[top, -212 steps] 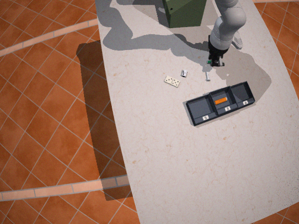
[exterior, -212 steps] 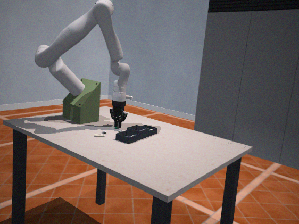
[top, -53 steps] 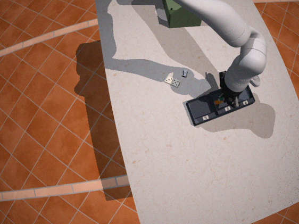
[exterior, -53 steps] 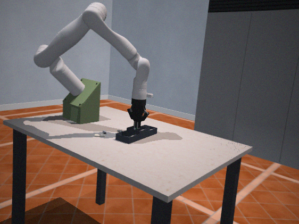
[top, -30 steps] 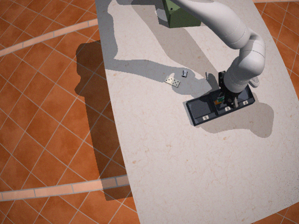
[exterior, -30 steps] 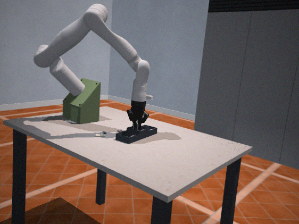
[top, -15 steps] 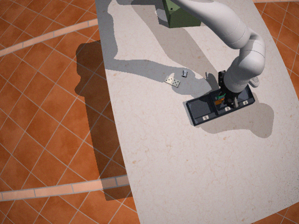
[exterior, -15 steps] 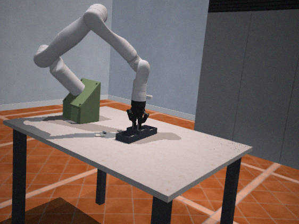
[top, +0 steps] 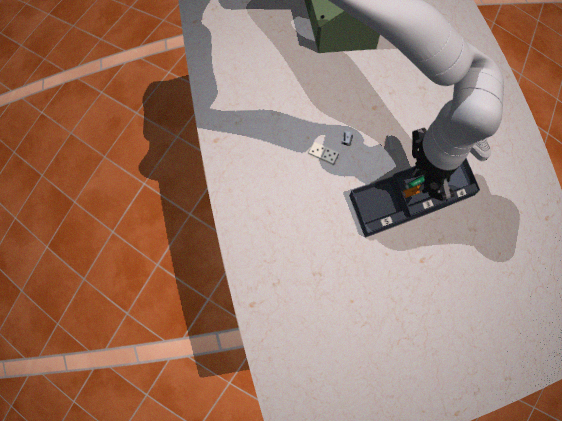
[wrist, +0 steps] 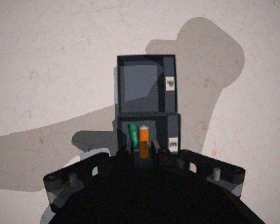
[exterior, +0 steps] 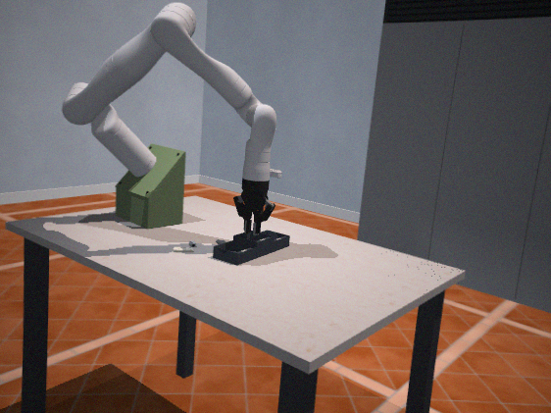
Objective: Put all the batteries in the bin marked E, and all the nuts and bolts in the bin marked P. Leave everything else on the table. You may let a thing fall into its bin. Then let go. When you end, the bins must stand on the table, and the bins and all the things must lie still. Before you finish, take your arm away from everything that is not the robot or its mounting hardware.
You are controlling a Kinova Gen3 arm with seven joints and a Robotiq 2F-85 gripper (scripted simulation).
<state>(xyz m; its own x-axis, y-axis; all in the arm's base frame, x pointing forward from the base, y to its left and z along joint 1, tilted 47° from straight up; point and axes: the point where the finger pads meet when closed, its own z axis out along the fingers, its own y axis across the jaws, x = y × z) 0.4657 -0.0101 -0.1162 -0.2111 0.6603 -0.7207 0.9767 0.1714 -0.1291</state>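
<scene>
Now: hand 5 cm above the bin tray and 1 cm short of it. From my hand the other things lie so: green battery (6 cm below, 1 cm behind); bolt (9 cm behind, 6 cm below, 3 cm to the right); orange battery (5 cm below).
</scene>
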